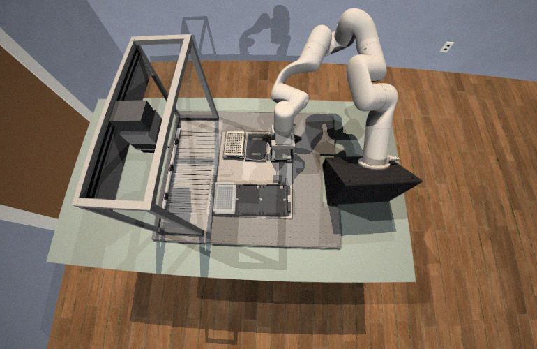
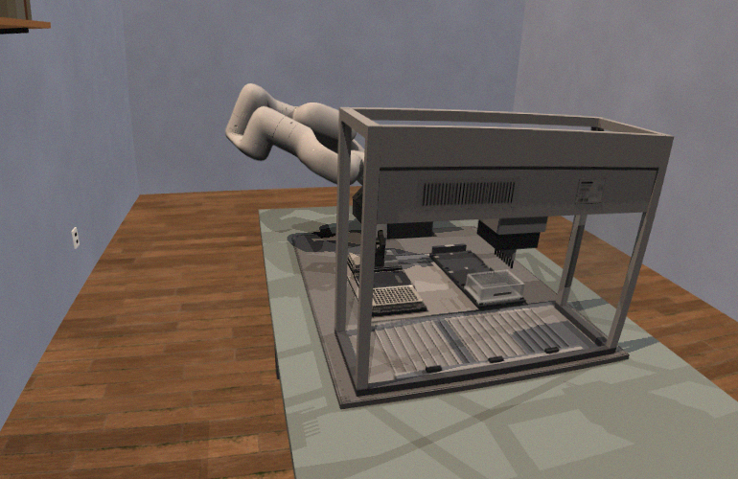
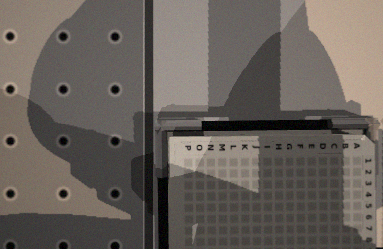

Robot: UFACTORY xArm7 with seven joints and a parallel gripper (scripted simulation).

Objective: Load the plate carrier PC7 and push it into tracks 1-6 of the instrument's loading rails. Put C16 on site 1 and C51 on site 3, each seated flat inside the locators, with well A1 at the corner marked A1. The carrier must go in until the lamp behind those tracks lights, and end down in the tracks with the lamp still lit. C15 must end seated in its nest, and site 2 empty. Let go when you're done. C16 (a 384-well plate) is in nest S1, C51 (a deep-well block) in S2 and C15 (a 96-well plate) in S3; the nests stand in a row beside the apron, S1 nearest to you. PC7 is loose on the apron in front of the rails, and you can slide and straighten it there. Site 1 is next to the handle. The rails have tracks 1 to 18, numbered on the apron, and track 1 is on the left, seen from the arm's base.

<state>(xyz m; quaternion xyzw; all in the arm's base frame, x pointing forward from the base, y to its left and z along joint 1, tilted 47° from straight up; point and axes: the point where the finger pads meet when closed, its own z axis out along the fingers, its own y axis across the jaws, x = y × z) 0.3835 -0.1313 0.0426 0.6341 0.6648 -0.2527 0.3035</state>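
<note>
Right now my hand is 2 cm above the dark nest S1. The rest, counted from my hand: nest S2 (12 cm ahead, 2 cm below); dark plate carrier PC7 (13 cm ahead, 25 cm to the left, 1 cm below).
</note>
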